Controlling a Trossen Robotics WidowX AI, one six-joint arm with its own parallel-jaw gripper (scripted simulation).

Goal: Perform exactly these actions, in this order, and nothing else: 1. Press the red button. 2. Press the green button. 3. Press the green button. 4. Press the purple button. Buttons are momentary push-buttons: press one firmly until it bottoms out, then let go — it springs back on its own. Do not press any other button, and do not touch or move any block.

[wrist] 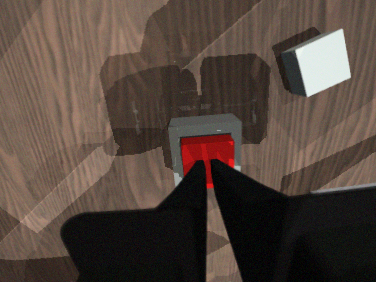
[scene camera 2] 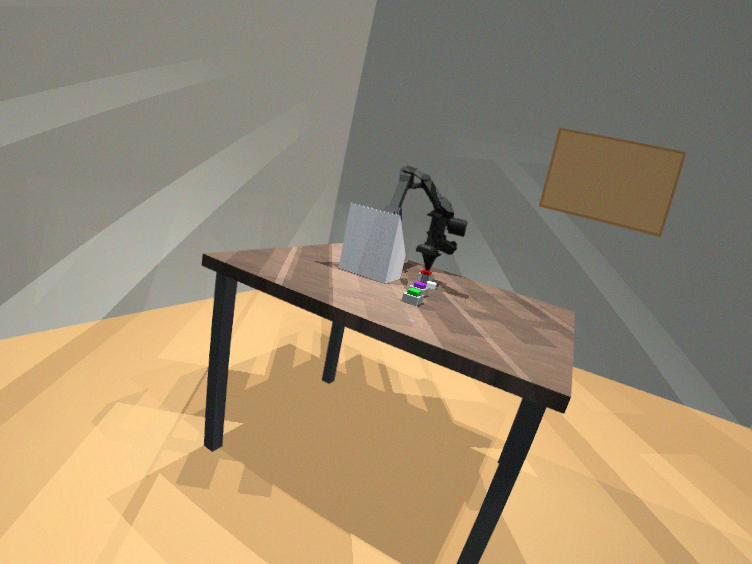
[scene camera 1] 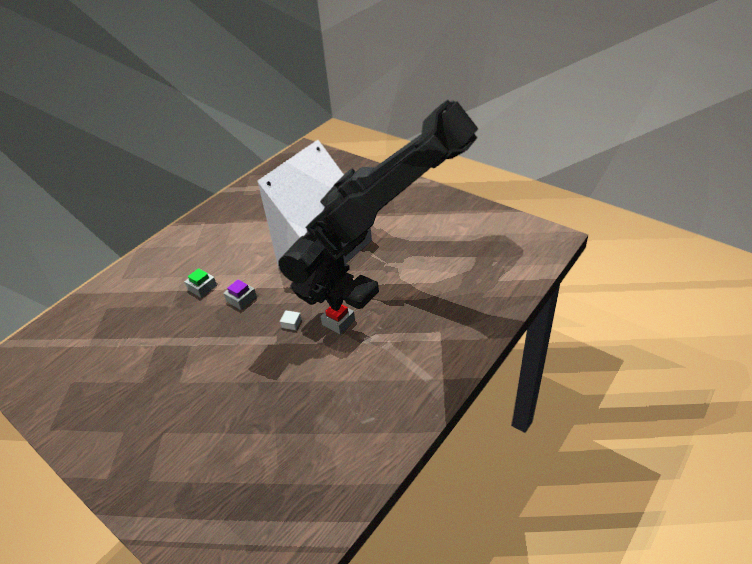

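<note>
My gripper is shut and holds nothing; the wrist view and scene camera 2 show the gripper too. A small white block and a red button are also visible.
</note>
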